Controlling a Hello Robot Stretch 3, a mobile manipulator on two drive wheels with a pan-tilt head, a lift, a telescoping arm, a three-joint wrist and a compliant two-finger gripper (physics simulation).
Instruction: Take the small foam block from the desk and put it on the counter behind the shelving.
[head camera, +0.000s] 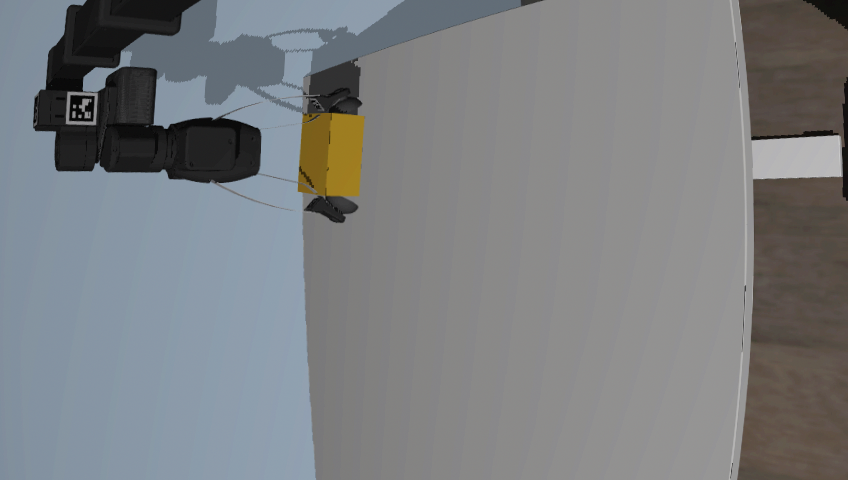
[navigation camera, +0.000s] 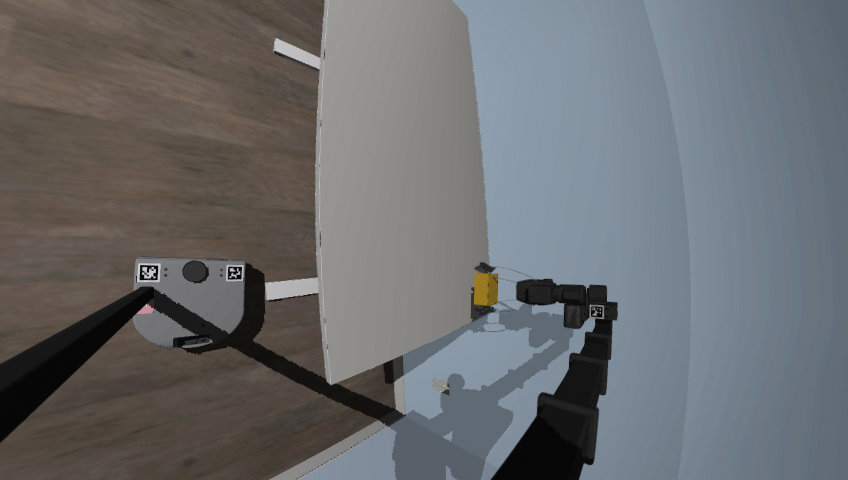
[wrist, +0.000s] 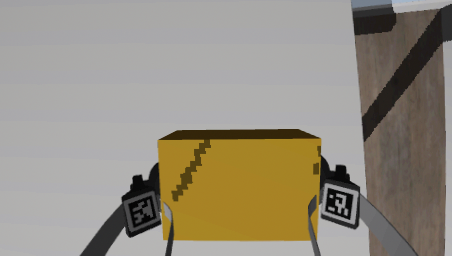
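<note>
The foam block is a yellow box. My gripper is shut on it, with one rubber fingertip pressed against each of two opposite sides. The block is held up over the wall-side edge of the pale grey desk, near a corner. Its shadow falls at that corner and on the wall beside it. The counter and the shelving do not show in these views.
A blue-grey wall runs along the desk's far side. My arm reaches along that wall. My base stands on the brown wood floor near a white desk leg.
</note>
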